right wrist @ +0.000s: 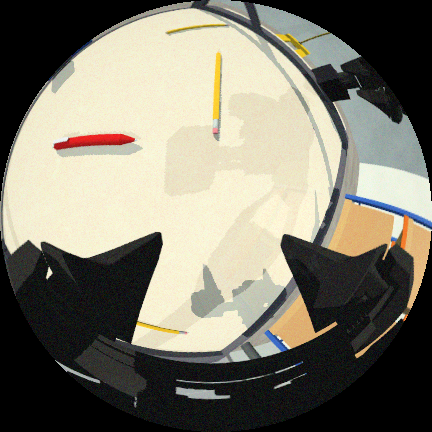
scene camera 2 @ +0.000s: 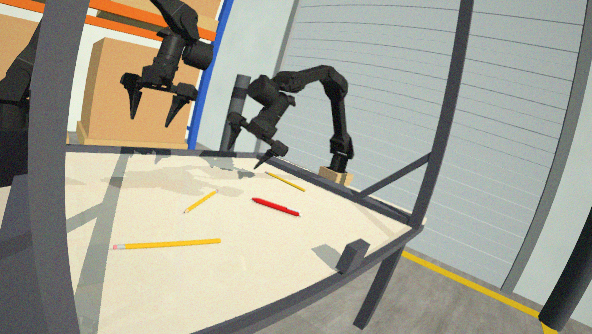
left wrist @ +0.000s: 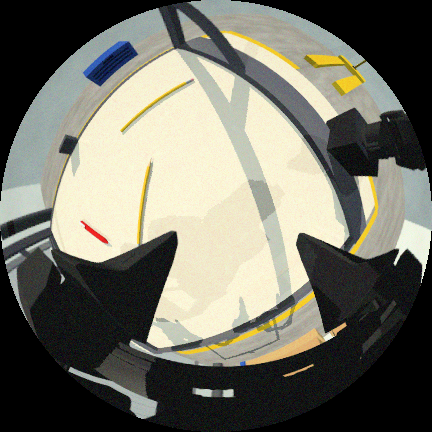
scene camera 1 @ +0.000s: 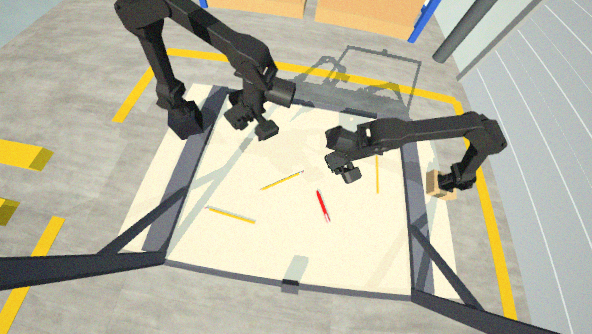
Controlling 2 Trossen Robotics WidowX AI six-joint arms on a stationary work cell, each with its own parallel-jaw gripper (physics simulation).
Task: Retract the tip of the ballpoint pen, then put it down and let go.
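Where they show: left gripper, fingertip midpoint: (scene camera 2: 148, 123) (left wrist: 240, 238) (scene camera 1: 252, 131); right gripper, fingertip midpoint: (right wrist: 224, 240) (scene camera 2: 240, 159); left arm's base, link origin: (right wrist: 340, 80) (scene camera 2: 11, 127) (left wrist: 368, 140) (scene camera 1: 181, 112); right arm's base, link origin: (scene camera 2: 337, 170) (scene camera 1: 445, 183).
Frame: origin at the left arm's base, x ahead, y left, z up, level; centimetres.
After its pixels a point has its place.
Observation:
A red ballpoint pen (scene camera 1: 322, 204) {x 43.5, y -45.9, z -9.5 cm} (scene camera 2: 275, 206) {x 43.0, y -46.6, z -9.8 cm} (left wrist: 96, 233) {x 42.9, y -44.3, z -9.8 cm} (right wrist: 97, 140) {x 43.7, y -44.4, z -9.5 cm} lies flat on the pale table (scene camera 1: 350, 260) {x 46.9, y -66.8, z -10.7 cm} (scene camera 2: 250, 280) {x 11.7, y -54.7, z -10.6 cm}. In the right wrist view its tapered end points right and its white clip end is at the left; whether the writing tip is out is too small to tell. My left gripper (scene camera 1: 253, 127) {x 24.9, y -18.4, z 4.2 cm} (scene camera 2: 150, 122) {x 24.9, y -18.4, z 4.2 cm} (left wrist: 240, 238) {x 24.9, y -18.4, z 4.2 cm} is open and empty, high above the table's back left part. My right gripper (scene camera 1: 344, 170) (scene camera 2: 243, 158) {x 50.6, y -31.5, z -3.2 cm} (right wrist: 224, 240) {x 50.6, y -31.5, z -3.2 cm} is open and empty above the table, behind the pen and apart from it.
A yellow pencil (scene camera 1: 282, 180) {x 31.7, y -33.0, z -9.9 cm} (scene camera 2: 201, 201) {x 30.1, y -33.6, z -10.1 cm} (right wrist: 216, 90) {x 34.0, y -32.7, z -10.0 cm} lies left of the pen. Another pencil (scene camera 1: 231, 214) {x 11.0, y -41.1, z -9.9 cm} (scene camera 2: 172, 243) {x 10.5, y -41.1, z -10.1 cm} (left wrist: 155, 102) {x 10.5, y -40.3, z -10.3 cm} lies farther left, and a third pencil (scene camera 1: 377, 175) {x 70.0, y -40.8, z -10.1 cm} (scene camera 2: 285, 181) {x 70.2, y -39.9, z -10.2 cm} near the right edge. A dark block (scene camera 1: 290, 286) {x 25.1, y -67.0, z -4.9 cm} (scene camera 2: 353, 256) {x 22.2, y -67.4, z -6.3 cm} stands at the front edge.

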